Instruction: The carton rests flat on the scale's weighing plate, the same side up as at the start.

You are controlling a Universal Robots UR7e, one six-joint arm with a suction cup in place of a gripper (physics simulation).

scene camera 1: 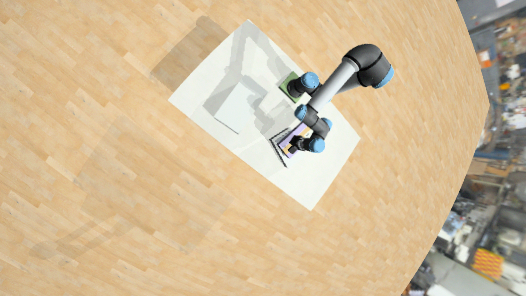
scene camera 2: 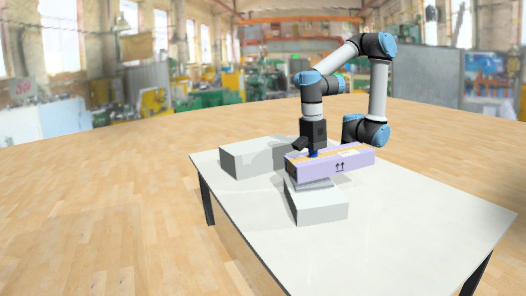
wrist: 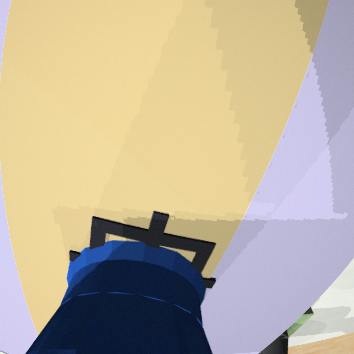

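Pixels of known places: hand at its tool point: [scene camera 2: 313,159] [wrist: 140,259]; arm's base at its link origin: [scene camera 1: 295,88].
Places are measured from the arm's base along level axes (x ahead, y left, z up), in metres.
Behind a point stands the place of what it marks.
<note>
The lilac carton [scene camera 1: 303,129] {x 0.277, y 0.192, z 0.151 m} [scene camera 2: 325,168] {x 0.396, y 0.260, z 0.120 m} [wrist: 290,200] with an orange-yellow tape strip is level, its printed arrows pointing up. My suction cup [scene camera 2: 313,154] [wrist: 135,257] is on its taped top, toward the carton's left end in scene camera 2, and holds it. The carton is right over the grey weighing plate [scene camera 2: 320,186] {x 0.417, y 0.261, z 0.057 m} of the white scale [scene camera 2: 322,211] {x 0.479, y 0.353, z 0.020 m}. Its underside is at or very close to the plate; I cannot tell if they touch. The carton's far end reaches out beyond the plate. Most of the plate is hidden under the carton.
A larger pale box [scene camera 1: 234,109] {x 0.457, y -0.265, z 0.090 m} [scene camera 2: 252,161] {x 0.485, y -0.146, z 0.047 m} stands on the white table [scene camera 1: 320,182] {x 0.477, y 0.718, z -0.028 m} [scene camera 2: 400,220] {x 0.256, y 0.529, z -0.028 m}, left of the scale in scene camera 2. A green pad [scene camera 1: 287,82] {x 0.007, y -0.082, z 0.005 m} lies by the arm's base, and a bit of green shows at the wrist view's lower right.
</note>
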